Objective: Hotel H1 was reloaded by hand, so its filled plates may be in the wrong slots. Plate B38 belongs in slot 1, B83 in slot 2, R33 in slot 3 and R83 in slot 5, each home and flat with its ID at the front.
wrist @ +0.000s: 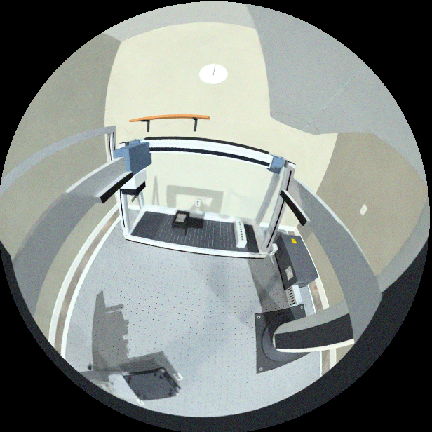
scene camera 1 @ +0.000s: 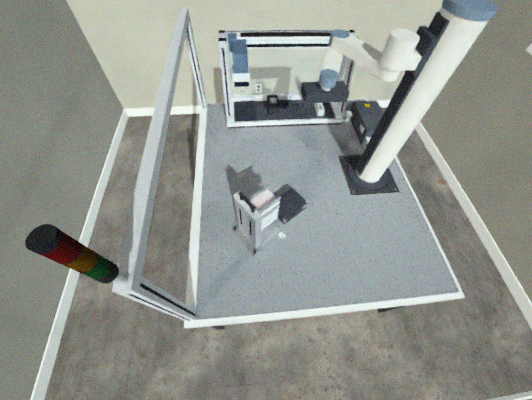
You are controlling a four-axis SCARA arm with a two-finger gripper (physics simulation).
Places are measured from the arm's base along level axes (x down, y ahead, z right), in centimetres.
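Pixels of known places: gripper, fingertip midpoint: [scene camera 1: 313,77]; arm's base at its link origin: [scene camera 1: 366,174].
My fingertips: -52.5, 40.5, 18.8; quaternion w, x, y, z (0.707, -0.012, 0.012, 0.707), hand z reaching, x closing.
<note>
Ahead of a thing's pixels: the offset from my fingertips to its top centre, as dx, dy, dz. "*": to the spot under its first point.
Hotel H1 [scene camera 1: 244,224], a pale upright rack, stands left of the middle of the grey deck in the scene view. White plate edges {* +32.7, +24.2, -52.8} [scene camera 1: 270,214] show in its open side, and a pinkish plate {+25.4, +27.8, -50.5} [scene camera 1: 263,198] shows near its top. Their IDs, and which slot holds which plate, are too small to read. My gripper [scene camera 1: 325,92] [wrist: 208,169] is high over the back of the deck, well away from the hotel. In the wrist view its two fingers stand wide apart, with no plate between them. The fingertips cannot be made out in the scene view.
A dark square stand [scene camera 1: 293,202] [wrist: 151,384] is beside the hotel. A white-framed gantry [scene camera 1: 280,124] [wrist: 195,250] stands at the back. A dark box {* +39.8, -47.9, +15.7} [scene camera 1: 368,120] [wrist: 298,256] is at the back right, near the arm's column [scene camera 1: 407,105]. A tall frame [scene camera 1: 155,150] lines the left edge.
</note>
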